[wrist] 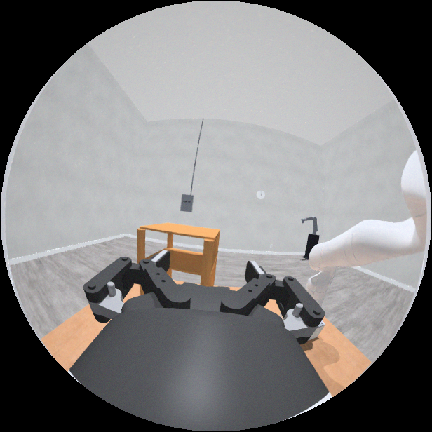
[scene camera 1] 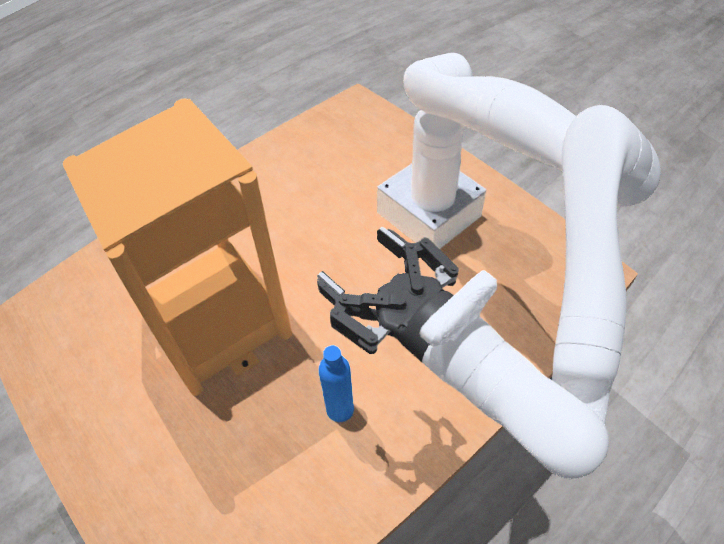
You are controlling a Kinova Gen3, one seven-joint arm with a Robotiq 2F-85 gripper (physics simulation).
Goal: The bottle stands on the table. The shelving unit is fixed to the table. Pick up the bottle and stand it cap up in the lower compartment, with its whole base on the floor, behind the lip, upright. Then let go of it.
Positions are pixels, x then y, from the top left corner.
My gripper shows in the wrist view and in scene camera 1. A blue bottle shows in scene camera 1 (334, 370); in the wrist view it is hidden by my gripper. The same spot on an orange shelving unit: (wrist: 203, 264) is (scene camera 1: 254, 215). The same spot on my gripper: (scene camera 1: 354, 305) is (wrist: 142, 271).
